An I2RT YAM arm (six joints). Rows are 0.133 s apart.
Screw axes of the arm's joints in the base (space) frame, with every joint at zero. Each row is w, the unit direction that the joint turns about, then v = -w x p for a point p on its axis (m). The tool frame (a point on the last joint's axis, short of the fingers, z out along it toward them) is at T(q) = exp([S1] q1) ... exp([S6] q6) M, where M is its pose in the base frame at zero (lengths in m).
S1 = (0, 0, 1, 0, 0, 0)
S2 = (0, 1, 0, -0.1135, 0, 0.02)
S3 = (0, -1, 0, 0.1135, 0, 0.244)
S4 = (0, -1, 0, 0.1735, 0, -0.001)
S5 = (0, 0, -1, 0, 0.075, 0)
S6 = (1, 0, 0, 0, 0.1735, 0)
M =
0 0 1 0.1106
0 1 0 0
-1 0 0 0.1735
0 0 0 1
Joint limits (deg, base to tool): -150..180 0..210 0..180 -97..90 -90..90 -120..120
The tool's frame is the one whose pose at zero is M.
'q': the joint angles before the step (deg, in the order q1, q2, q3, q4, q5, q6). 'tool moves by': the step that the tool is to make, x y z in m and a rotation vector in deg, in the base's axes. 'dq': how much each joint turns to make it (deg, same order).
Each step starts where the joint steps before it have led.
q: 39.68, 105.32, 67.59, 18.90, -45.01, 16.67
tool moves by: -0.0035, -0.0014, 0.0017, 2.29, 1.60, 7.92
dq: -0.33, 0.00, 0.01, 0.20, -8.71, -0.02
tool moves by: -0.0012, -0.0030, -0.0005, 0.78, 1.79, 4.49
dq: -0.47, 0.00, -0.02, -0.86, -5.26, 0.03
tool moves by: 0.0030, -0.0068, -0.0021, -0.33, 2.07, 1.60
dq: -1.14, 0.00, 0.02, -1.84, -2.93, 0.01
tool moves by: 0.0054, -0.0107, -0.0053, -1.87, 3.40, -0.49
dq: -1.73, 0.01, -0.01, -3.81, -1.35, 0.02
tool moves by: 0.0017, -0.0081, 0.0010, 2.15, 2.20, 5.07
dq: -1.34, -0.01, 0.01, -0.62, -7.09, -0.05
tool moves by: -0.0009, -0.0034, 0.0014, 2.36, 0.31, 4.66
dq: -0.48, 0.01, -0.01, 0.04, -5.55, -1.10
